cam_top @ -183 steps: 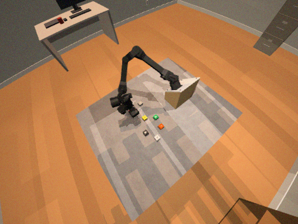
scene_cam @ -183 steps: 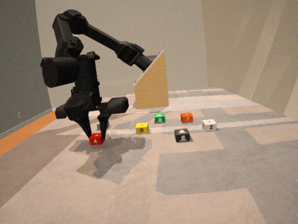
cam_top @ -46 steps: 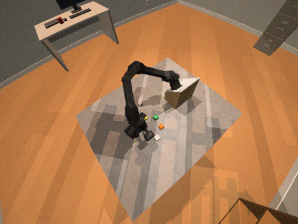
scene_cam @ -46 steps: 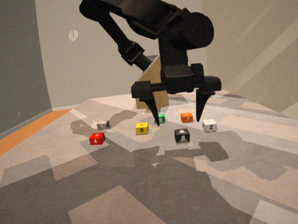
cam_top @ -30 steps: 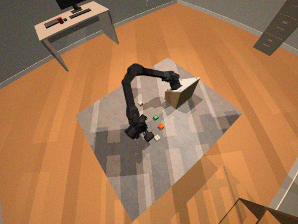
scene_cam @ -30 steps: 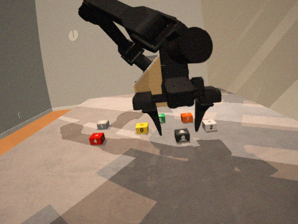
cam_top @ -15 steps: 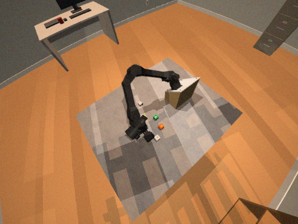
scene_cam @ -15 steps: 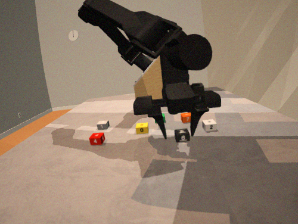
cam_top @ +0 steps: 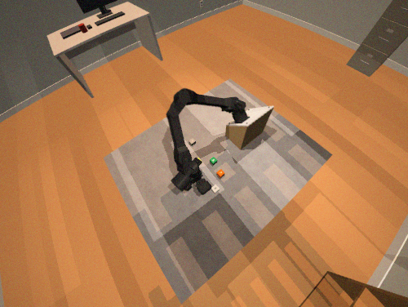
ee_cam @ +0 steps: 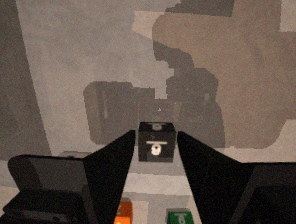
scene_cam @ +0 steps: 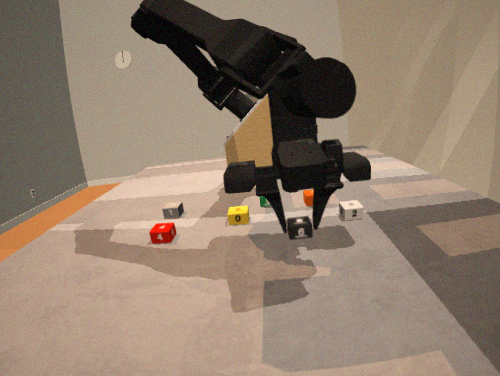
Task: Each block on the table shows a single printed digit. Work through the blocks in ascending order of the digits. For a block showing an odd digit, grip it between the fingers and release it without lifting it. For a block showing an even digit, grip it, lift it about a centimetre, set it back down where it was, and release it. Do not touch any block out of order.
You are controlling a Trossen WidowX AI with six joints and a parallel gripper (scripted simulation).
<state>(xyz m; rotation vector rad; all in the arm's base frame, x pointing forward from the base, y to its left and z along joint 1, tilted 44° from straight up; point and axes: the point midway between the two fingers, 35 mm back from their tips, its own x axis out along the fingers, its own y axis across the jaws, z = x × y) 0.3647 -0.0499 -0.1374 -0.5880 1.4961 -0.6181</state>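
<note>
The orange block is 13 cm behind my gripper tip and 5 cm to the left of it. The rest, counted from my gripper tip: white block: 9 cm to the left, 5 cm behind; black block: 1 cm behind; yellow block: 9 cm to the right, 8 cm behind.
</note>
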